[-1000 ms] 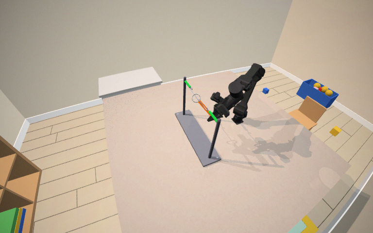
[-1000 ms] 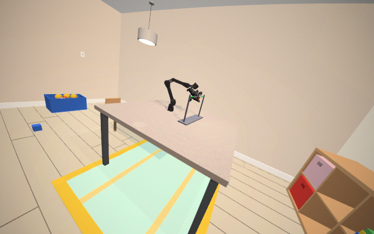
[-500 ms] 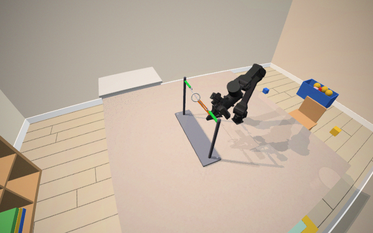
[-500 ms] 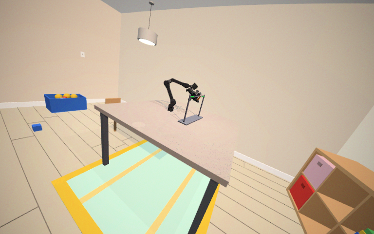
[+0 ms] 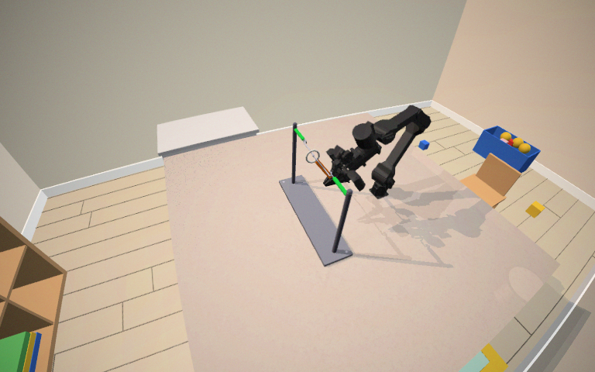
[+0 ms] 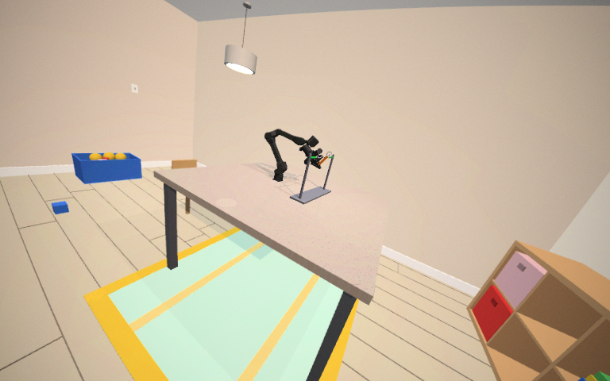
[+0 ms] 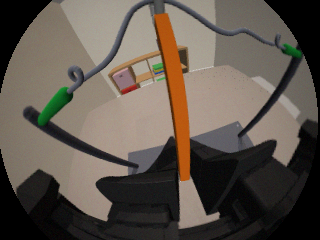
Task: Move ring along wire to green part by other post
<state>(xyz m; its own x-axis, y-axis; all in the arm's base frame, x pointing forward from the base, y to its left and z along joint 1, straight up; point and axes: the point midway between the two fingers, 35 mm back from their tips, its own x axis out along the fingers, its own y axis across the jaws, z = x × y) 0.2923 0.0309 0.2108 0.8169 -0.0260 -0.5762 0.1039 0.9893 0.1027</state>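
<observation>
Right now the ring with orange handle is 20 mm ahead of my gripper tip, 10 mm to the right of it and 80 mm above it.
</observation>
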